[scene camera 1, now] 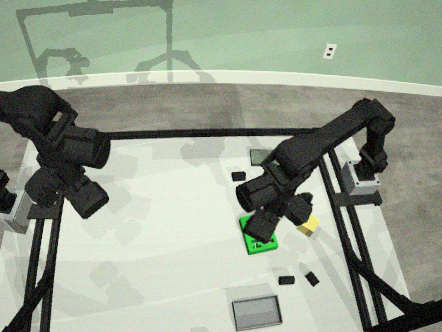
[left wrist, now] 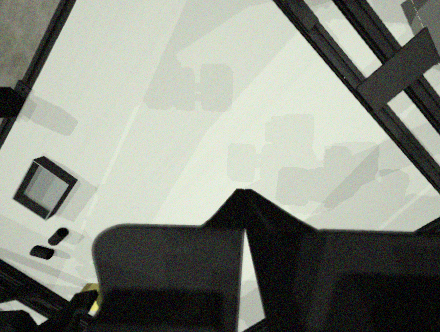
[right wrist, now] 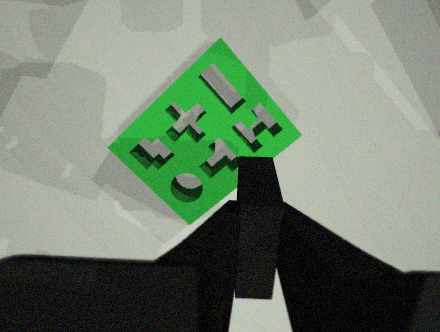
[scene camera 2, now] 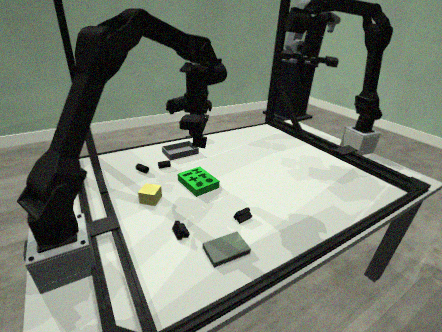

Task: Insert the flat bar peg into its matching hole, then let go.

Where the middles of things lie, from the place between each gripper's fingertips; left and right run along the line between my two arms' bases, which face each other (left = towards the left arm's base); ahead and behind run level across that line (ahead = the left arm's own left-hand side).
Scene:
I see the green hole board (scene camera 2: 198,181) 2 cm ahead of my right hand, 1 cm to the right of it and 12 cm below it. The rest, counted from my right hand: grey tray (left wrist: 44,187) 20 cm behind, 4 cm to the left, 12 cm below.
Right now my left hand is 43 cm to the left of the green hole board and 26 cm above it. Also, from my left hand: grey tray 23 cm behind, 37 cm to the right, 27 cm below.

